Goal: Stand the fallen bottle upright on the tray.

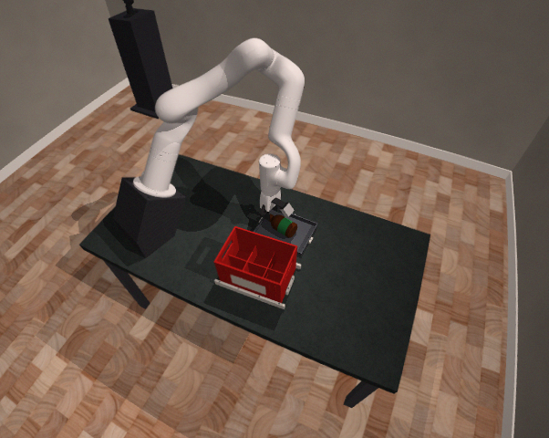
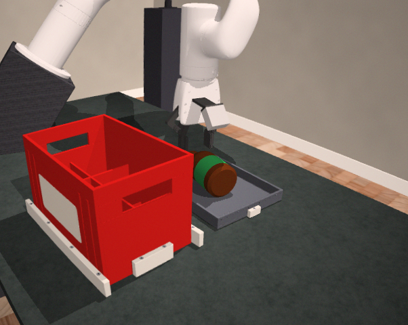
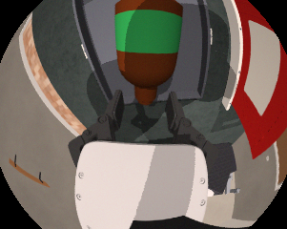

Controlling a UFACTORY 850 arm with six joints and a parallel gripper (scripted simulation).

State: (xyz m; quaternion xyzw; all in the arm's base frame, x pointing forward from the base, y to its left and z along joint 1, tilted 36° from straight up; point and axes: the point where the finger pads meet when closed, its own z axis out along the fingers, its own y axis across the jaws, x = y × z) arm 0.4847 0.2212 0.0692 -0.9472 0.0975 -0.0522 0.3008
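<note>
My hand is 50 mm short of the brown bottle, 40 mm above it and 10 mm to the left of it. From my hand the other things lie so: grey shallow tray: 80 mm ahead, 70 mm below, 10 mm to the right; red crate: 280 mm to the right, 90 mm ahead.
</note>
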